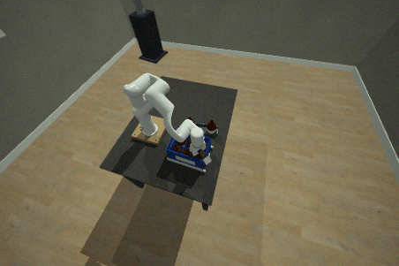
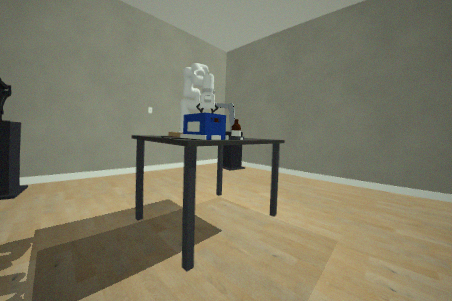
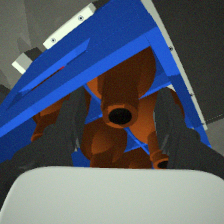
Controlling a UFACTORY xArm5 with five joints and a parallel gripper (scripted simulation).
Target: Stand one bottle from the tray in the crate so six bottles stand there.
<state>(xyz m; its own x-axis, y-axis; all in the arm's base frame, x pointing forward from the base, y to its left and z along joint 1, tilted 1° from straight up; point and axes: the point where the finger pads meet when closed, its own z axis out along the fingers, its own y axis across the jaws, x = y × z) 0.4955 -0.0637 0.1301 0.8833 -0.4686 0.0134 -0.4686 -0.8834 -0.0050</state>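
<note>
Now: hand 9 cm past the blue crate, 3 cm to the right of it and 8 cm above it. The rest, counted from my hand: tray 11 cm behind, 26 cm to the left, 15 cm below.
</note>
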